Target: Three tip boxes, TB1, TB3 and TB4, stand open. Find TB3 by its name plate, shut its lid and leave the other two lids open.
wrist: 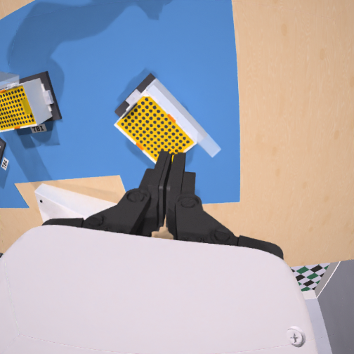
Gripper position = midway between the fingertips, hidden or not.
Note:
In view: the gripper (172, 170), a clear lid (157, 90) and a blue mat (94, 62).

